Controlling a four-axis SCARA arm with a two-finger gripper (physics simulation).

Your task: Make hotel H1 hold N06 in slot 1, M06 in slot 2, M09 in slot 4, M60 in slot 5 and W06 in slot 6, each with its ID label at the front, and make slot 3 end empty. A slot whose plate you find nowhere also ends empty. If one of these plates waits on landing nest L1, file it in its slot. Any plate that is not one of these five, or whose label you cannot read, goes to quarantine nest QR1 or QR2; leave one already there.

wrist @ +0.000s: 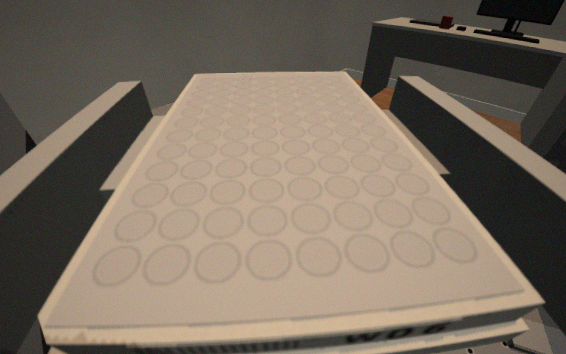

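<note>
A pale plate with rows of round well outlines fills the middle of the wrist view. Its front edge faces the camera, with a barcode at the left and the label W06 at the right. My gripper is shut on this plate, with one finger along each long side and the light inner pads against its edges. The plate looks level and hides most of what is beneath it. Hotel H1, landing nest L1 and the quarantine nests cannot be made out in this view.
A perforated surface shows below the plate's front right corner. In the right background stands a grey desk with a dark monitor and a red cup. A grey wall is behind, with brown floor at the right.
</note>
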